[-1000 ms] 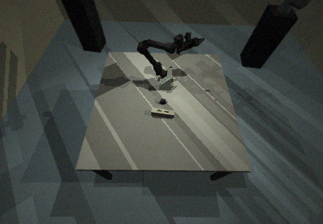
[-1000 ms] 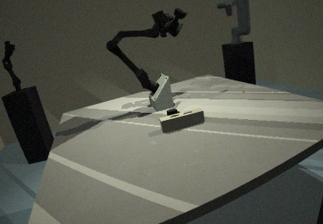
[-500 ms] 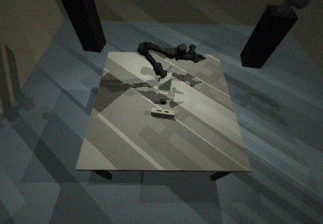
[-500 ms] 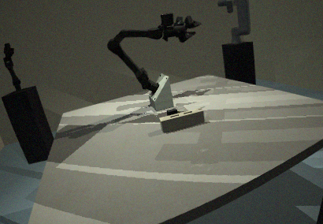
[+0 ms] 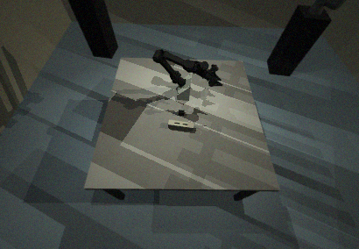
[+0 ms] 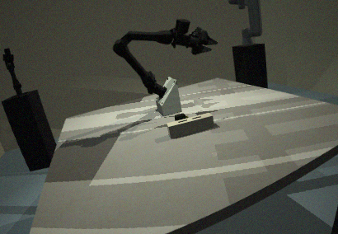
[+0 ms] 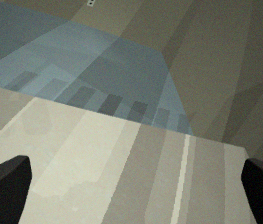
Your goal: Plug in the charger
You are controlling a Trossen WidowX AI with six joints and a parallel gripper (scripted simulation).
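My gripper tip is now 10 cm short of the blocky charger, 25 cm to the left of it and 31 cm above it.
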